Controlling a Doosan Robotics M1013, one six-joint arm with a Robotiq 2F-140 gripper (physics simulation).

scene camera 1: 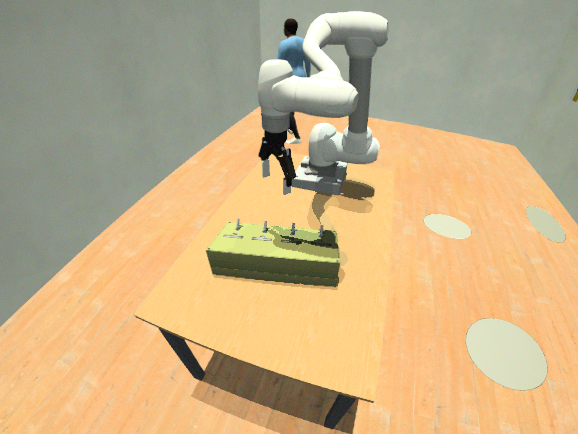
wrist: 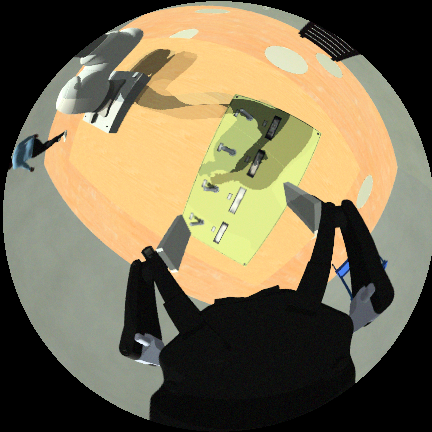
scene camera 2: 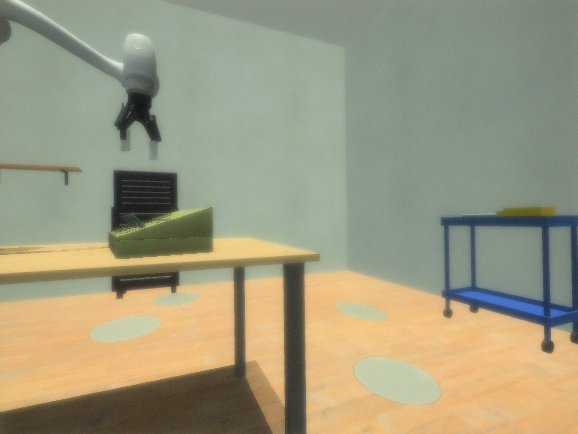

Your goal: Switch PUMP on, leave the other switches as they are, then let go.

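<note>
A green sloped switch box (scene camera 1: 275,269) (scene camera 2: 170,236) (wrist: 254,224) stands on the table. It carries a row of several small grey toggle levers, with a name plate beside each. In the wrist view an end lever (wrist: 196,219) and its neighbour (wrist: 210,186) are lit; the arm's shadow covers much of the other half. The writing on the plates is too small to read, so I cannot tell which is PUMP or how each lever is set. My gripper (scene camera 1: 276,183) (scene camera 2: 139,153) (wrist: 234,208) is open and empty, points down, and hangs well above the box, touching nothing.
The table (scene camera 1: 280,325) (scene camera 2: 260,252) (wrist: 155,165) also bears the arm's base (scene camera 1: 320,177). A person in blue (scene camera 1: 295,52) (wrist: 23,151) is behind the arm. A blue cart (scene camera 2: 546,270) and a black slatted object (scene camera 2: 145,175) stand away from the table.
</note>
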